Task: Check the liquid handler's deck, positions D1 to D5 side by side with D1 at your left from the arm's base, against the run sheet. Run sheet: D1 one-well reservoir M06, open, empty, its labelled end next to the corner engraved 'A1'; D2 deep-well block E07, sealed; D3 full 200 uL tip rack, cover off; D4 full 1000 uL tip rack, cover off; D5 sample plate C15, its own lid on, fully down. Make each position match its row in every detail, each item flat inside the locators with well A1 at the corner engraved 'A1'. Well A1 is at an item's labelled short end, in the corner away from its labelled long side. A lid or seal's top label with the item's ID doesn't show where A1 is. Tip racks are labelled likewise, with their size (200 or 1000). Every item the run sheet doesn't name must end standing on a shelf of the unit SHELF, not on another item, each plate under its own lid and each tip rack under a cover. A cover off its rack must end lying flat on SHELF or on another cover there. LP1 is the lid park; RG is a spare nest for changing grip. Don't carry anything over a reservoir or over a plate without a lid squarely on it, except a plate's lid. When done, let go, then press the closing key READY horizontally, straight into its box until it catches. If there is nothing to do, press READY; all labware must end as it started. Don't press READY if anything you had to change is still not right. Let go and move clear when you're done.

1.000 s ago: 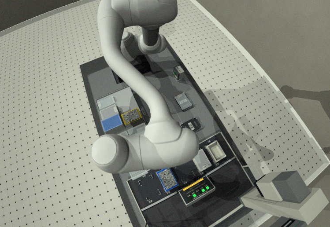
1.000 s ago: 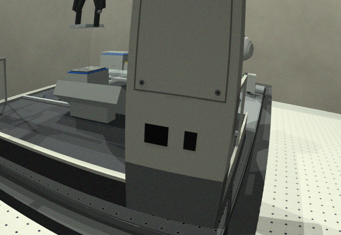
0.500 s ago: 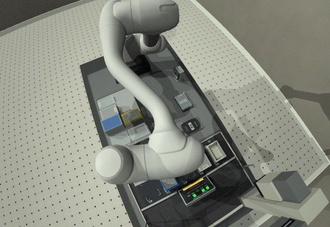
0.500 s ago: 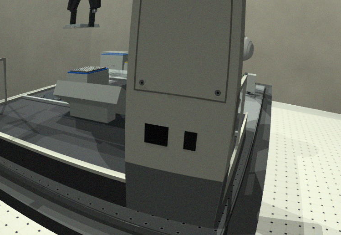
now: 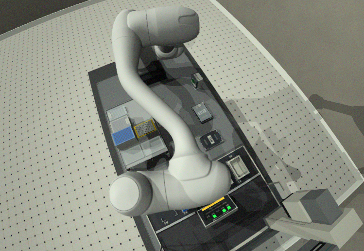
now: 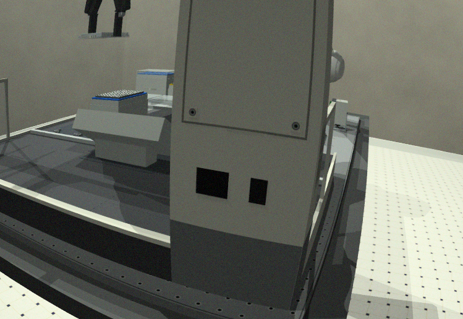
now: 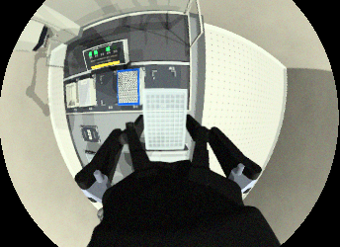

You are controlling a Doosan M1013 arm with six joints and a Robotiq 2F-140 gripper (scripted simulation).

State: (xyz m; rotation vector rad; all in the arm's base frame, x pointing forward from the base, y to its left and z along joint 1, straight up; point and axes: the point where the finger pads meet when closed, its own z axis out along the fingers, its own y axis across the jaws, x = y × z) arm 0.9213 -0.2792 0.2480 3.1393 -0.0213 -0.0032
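My gripper is now 200 mm above the blue-rimmed tip rack, 130 mm to the right of it and 80 mm short of it. The rest, counted from my hand: sealed deep-well block: 370 mm to the left, 240 mm below, 80 mm ahead; then white well plate: 20 mm below; then yellow-rimmed tip rack: 400 mm behind, 210 mm below, 100 mm to the left.
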